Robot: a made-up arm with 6 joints.
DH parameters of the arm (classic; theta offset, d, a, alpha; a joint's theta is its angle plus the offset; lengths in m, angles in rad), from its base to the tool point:
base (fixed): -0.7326 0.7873 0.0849 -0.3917
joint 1: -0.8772 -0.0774 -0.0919 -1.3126
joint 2: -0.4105 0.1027 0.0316 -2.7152
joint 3: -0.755 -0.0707 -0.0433 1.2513
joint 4: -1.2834 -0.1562 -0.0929 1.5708
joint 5: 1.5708 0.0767 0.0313 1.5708
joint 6: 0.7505 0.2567 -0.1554 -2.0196
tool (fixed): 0.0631 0.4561 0 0
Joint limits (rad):
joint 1: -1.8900..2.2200
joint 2: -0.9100..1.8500
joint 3: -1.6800..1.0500
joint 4: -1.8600..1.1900
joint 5: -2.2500..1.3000
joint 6: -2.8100..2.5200
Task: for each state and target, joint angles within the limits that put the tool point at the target. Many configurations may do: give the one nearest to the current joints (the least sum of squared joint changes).
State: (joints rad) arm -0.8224 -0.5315 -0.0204 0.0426 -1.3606 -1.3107
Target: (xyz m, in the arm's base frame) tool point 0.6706 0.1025 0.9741
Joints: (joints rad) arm -1.0365 -0.1629 -0.2627 0.1253 -1.3809 -1.4798
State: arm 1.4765 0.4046 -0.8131 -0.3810 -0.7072 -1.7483
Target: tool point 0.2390 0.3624 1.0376
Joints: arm 1.2747 0.6719 -0.8977 0.1103 -1.1781 -2.1604
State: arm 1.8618 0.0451 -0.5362 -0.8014 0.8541 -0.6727
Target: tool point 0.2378 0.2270 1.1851
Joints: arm 1.9847 0.2445 -0.8136 -0.3770 0.8879 -0.1002
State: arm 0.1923 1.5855 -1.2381 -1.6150 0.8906 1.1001
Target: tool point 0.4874 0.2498 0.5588
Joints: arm 0.6184 1.6129 -1.6021 -1.2717 0.6094 1.5111
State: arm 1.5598 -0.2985 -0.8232 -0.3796 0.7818 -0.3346
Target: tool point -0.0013 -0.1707 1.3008
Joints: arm 1.8314 -0.3308 -0.7373 -0.6352 0.7129 -0.6464
